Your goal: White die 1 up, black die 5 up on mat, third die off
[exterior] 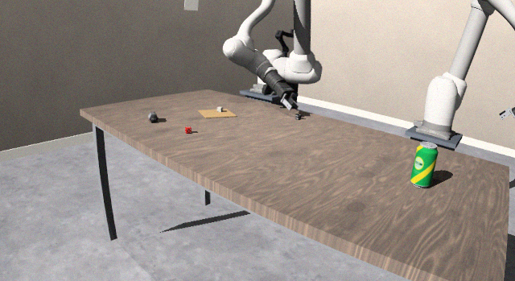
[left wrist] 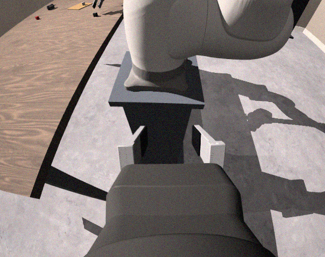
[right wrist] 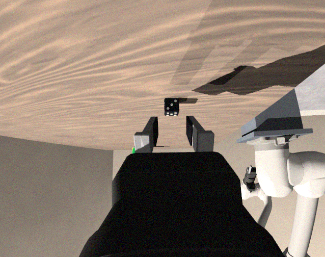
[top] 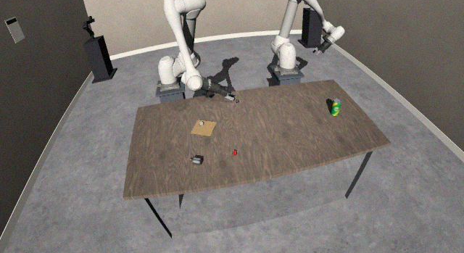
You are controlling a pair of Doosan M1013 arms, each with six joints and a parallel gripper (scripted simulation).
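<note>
Right now my right hand is 1 cm short of the black die, 5 cm to the right of it and 4 cm above it. Round my right hand: tan mat: 24 cm ahead, 23 cm to the right, 5 cm below; then white die: 21 cm ahead, 24 cm to the right, 4 cm below; then red die: 52 cm ahead, 7 cm to the right, 4 cm below.
</note>
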